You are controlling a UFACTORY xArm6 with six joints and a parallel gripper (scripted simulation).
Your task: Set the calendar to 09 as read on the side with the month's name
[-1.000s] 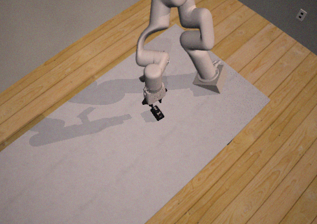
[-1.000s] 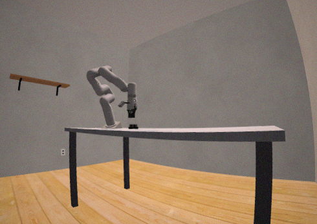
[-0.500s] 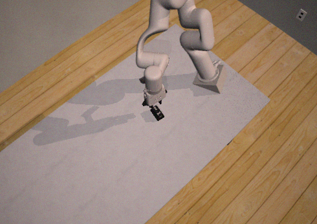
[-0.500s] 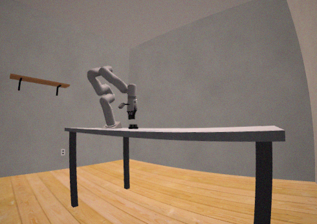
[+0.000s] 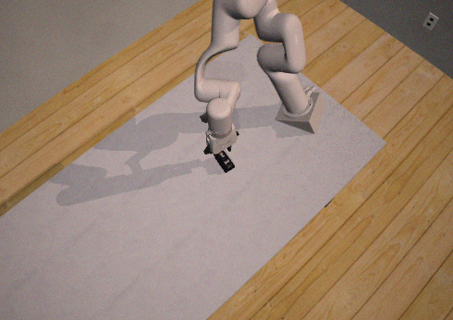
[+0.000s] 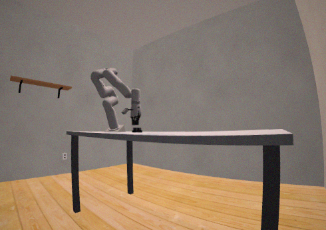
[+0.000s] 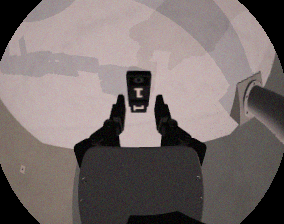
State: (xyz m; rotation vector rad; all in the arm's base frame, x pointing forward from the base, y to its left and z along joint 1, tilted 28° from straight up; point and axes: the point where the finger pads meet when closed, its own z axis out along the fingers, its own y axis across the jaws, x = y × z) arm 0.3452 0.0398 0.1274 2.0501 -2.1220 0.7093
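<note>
Now: hand 60 mm above the black date cube. Round my hand: black cube 30 mm to the left, 60 mm below.
</note>
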